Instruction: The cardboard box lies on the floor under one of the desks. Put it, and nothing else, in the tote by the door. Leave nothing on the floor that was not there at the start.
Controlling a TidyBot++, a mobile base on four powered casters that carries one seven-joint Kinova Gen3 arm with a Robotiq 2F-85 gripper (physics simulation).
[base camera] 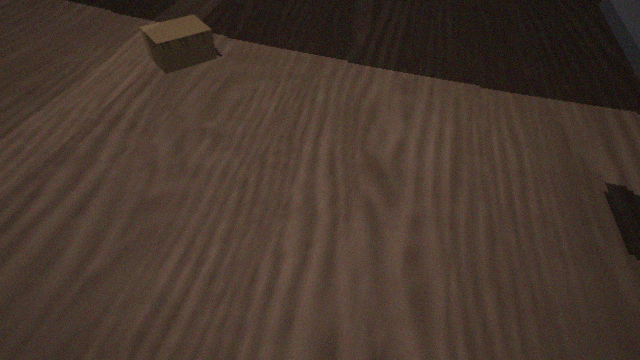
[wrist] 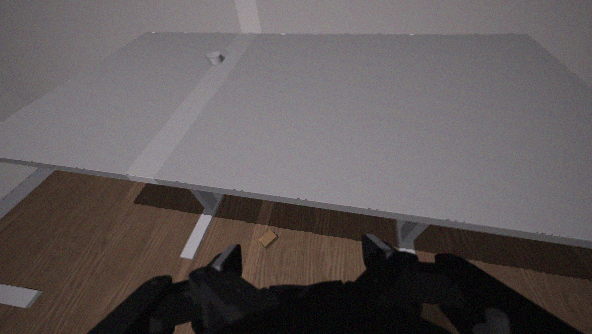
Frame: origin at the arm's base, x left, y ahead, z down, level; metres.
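Seen in the pictures: gripper, fingertip midpoint: point(wrist: 302, 253).
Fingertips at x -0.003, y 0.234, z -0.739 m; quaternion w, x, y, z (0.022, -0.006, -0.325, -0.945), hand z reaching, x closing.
A point is followed by its place in that frame.
A small tan cardboard box point(base camera: 182, 45) {z 0.359, x 0.182, y 0.649 m} point(wrist: 268, 238) {z 0.346, x 0.189, y 0.673 m} lies on the wooden floor. In the base camera view it is at the upper left, beside the edge of the desk's dark shadow. In the wrist view it shows just below the desk's front edge, at the lower middle. My gripper point(wrist: 302, 253) {z -0.739, x -0.003, y 0.234 m} is open, with nothing between its fingers. It is high above the floor, in front of the desk, and the box shows between and beyond the fingertips. The tote does not show in these views.
A wide grey desk point(wrist: 350, 125) {z -0.553, x -0.151, y 0.568 m} spans the wrist view, with a small white cup-like object point(wrist: 215, 58) {z -0.574, x 0.215, y 0.962 m} on top. Desk legs stand below, with a white foot point(wrist: 196, 236) {z 0.371, x 0.641, y 0.753 m} left of the box. Another white foot point(wrist: 17, 295) {z 0.371, x 1.567, y 0.546 m} is at the far lower left. A wall rises behind the desk.
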